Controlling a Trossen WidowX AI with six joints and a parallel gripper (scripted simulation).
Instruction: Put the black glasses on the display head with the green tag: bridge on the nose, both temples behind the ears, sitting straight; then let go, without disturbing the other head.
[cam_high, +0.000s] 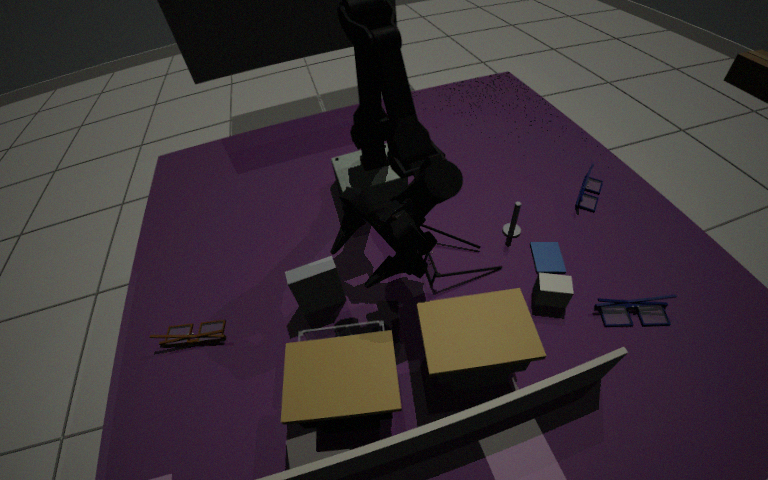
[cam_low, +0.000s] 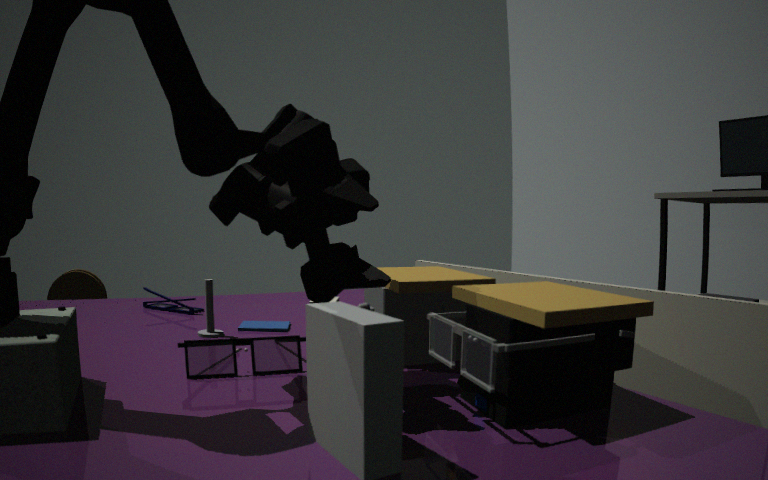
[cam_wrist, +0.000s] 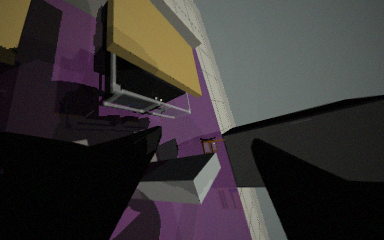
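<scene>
My gripper tip is 11 cm past the round base, 37 cm to the right of it and 13 cm above it. The rest, counted from my gripper tip: low wall: 25 cm ahead, 6 cm to the left, 10 cm below; then display head: 12 cm ahead, 5 cm to the right, 10 cm below; then grey block: 6 cm behind, 7 cm to the right, 10 cm below.
</scene>
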